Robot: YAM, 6 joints.
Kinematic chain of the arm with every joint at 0, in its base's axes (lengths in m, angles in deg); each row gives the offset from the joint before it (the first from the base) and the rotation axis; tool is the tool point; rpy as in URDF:
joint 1: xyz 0 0 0.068 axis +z
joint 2: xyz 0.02 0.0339 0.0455 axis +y
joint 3: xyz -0.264 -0.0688 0 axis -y
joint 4: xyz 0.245 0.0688 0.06 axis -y
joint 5: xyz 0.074 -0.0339 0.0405 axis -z
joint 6: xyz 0.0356 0 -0.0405 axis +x
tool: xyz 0 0 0 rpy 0 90 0
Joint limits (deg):
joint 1: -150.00..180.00
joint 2: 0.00..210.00
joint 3: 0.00..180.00
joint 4: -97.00..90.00
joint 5: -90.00..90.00
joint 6: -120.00..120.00
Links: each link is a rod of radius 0.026 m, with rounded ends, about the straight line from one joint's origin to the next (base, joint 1, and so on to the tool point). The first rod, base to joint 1, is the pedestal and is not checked.
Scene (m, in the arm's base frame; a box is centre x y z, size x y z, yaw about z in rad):
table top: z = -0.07
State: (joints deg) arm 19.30 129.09 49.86 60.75 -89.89 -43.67
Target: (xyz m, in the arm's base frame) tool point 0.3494 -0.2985 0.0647
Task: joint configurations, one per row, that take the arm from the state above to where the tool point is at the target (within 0.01 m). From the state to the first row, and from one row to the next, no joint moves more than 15 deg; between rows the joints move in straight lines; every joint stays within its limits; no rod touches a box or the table.
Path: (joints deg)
1: 6.46 131.67 54.98 60.36 -88.51 -43.67
2: -6.39 134.25 60.09 59.97 -87.14 -43.67
3: -19.23 136.82 65.21 59.58 -85.76 -43.67
4: -32.07 139.40 70.33 59.19 -84.39 -43.67
5: -44.92 141.98 75.44 58.80 -83.01 -43.67

